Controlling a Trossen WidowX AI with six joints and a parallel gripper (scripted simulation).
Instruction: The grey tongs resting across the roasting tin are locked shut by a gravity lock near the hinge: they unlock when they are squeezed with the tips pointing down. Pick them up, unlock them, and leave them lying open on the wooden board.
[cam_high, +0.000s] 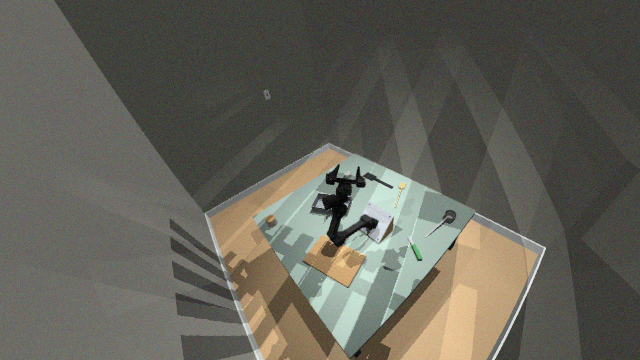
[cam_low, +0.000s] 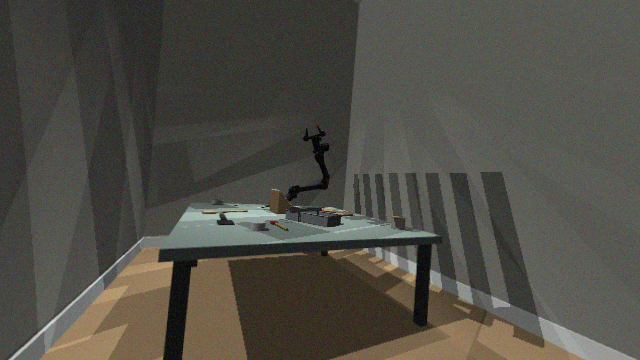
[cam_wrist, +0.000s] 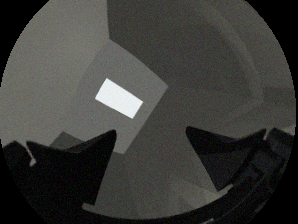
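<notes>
Now: the roasting tin 430 mm ahead of my gripper tip, 170 mm to the right of it and 680 mm below it. From my gripper tip the other things lie so: black spatula: 340 mm ahead, 660 mm to the right, 700 mm below; green-handled tool: 270 mm behind, 250 mm to the right, 700 mm below; wooden board: 80 mm ahead, 170 mm to the left, 700 mm below.
</notes>
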